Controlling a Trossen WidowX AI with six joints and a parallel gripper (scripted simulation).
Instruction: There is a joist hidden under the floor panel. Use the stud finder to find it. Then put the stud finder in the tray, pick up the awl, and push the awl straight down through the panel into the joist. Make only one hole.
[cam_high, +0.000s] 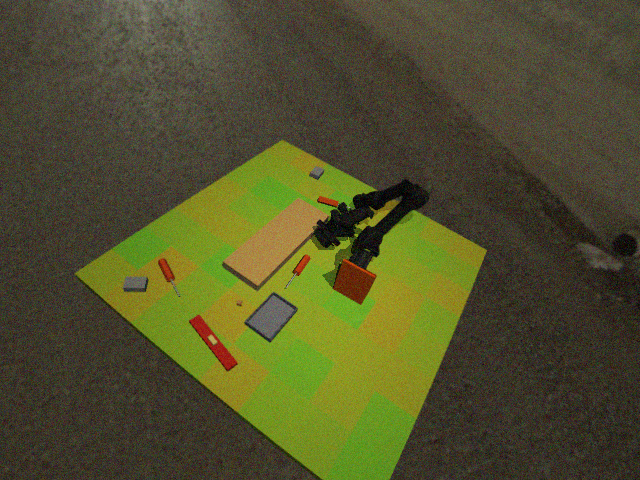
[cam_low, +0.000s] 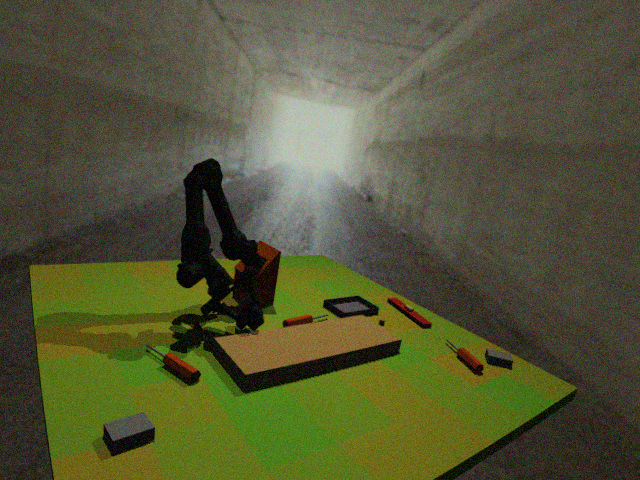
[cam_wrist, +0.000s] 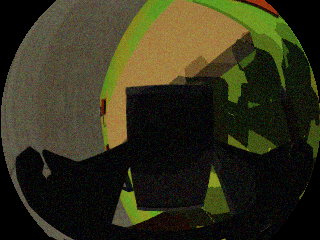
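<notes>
The awl lies 3 cm behind my gripper tip, 12 cm to the right of it and 6 cm below it. Round my gripper tip: grey tray: 2 cm behind, 45 cm to the left, 5 cm below; tan cube: 11 cm ahead, 47 cm to the left, 6 cm below; stud finder: 1 cm behind, 3 cm to the left, 2 cm below.
</notes>
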